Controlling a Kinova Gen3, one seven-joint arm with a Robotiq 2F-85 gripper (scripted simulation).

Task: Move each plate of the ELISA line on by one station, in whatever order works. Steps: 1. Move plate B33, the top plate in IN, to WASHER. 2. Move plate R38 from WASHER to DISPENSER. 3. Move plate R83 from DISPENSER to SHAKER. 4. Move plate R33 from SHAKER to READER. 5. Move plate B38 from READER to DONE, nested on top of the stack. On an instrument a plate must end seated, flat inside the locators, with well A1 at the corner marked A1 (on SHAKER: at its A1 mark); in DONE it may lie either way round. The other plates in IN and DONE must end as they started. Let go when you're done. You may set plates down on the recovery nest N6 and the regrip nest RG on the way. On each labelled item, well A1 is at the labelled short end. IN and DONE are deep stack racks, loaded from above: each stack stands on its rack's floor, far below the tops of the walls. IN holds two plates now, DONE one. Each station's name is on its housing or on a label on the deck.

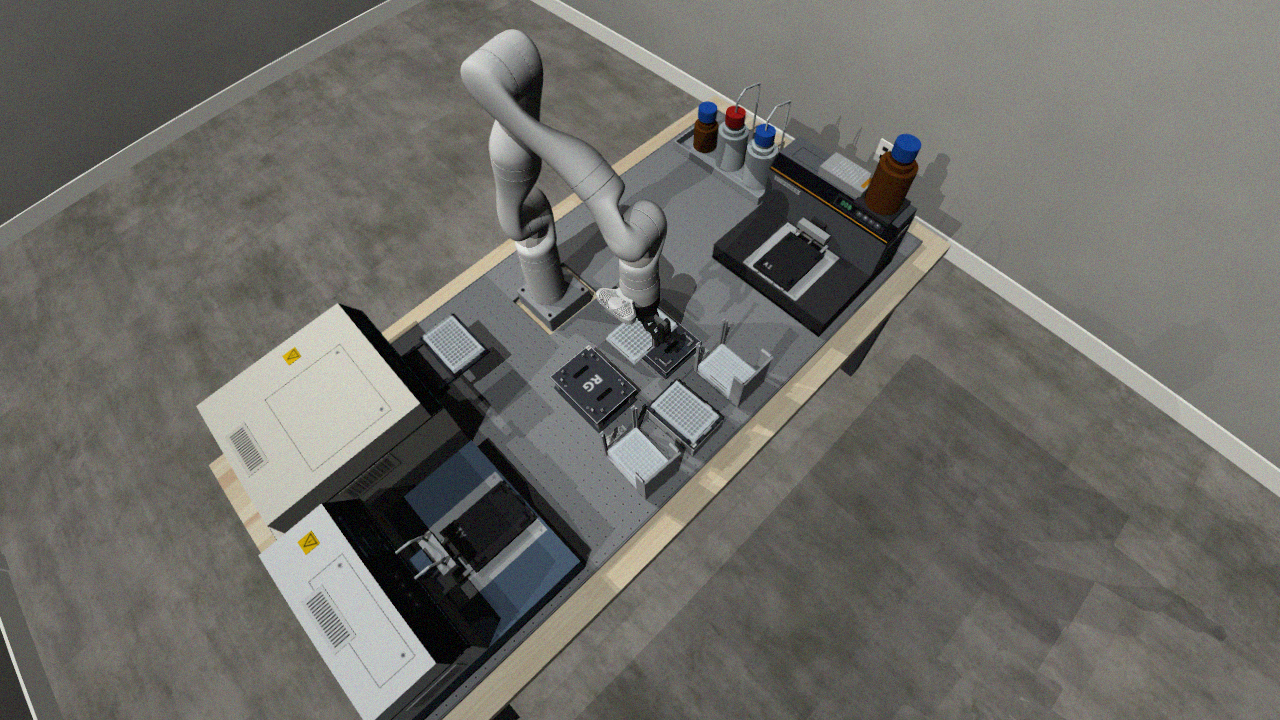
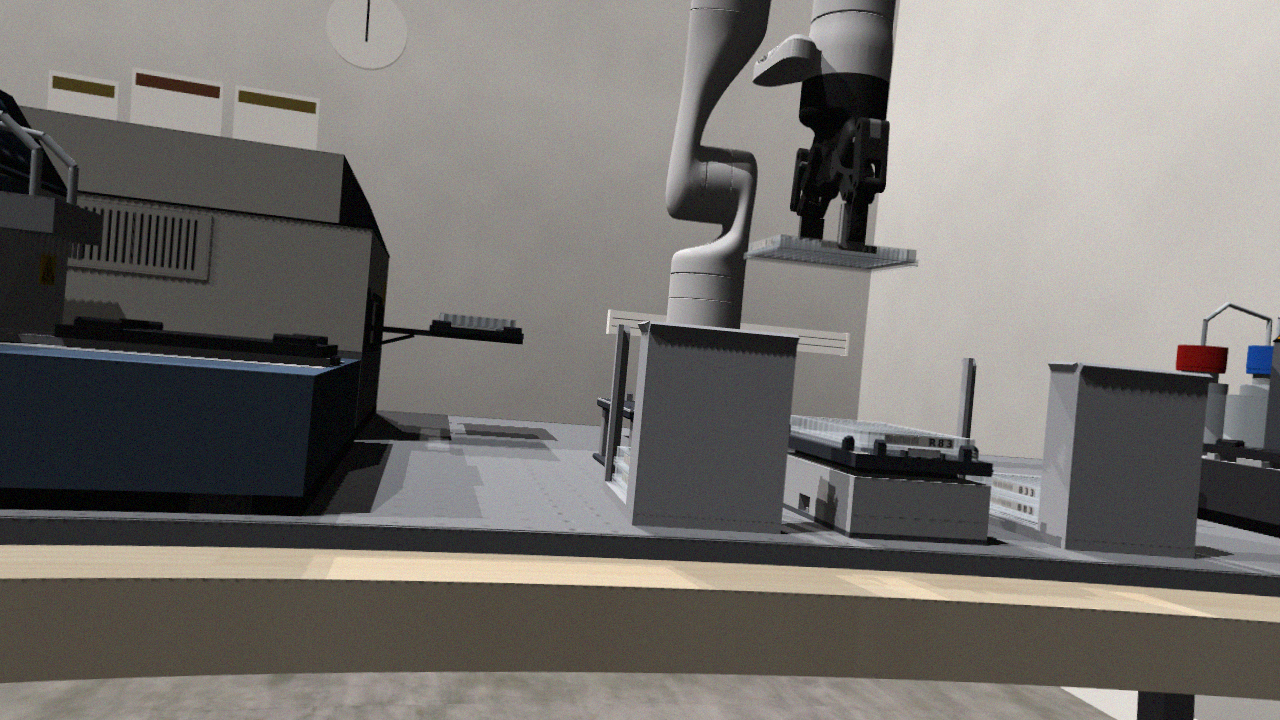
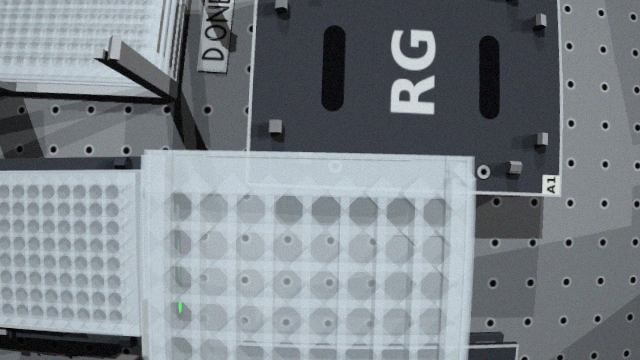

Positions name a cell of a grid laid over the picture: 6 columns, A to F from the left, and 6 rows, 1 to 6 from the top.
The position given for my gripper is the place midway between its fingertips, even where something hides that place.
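Observation:
A plate R33 (image 1: C4) is there for me to see, and it appears in image 2 (image 2: C3) too, though in image 3 the plate R33 is out of frame. I see a plate R38 (image 2: D3), which I find as well in image 1 (image 1: C3) and in image 3 (image 3: C4). There is also a plate R83 (image 2: E4), visible in image 1 (image 1: D4) and in image 3 (image 3: A5) too. I see a plate B33 (image 2: E5), but in image 3 the plate B33 is out of frame. A reader tray (image 2: C3) is in the scene, and so is my gripper (image 2: D3).

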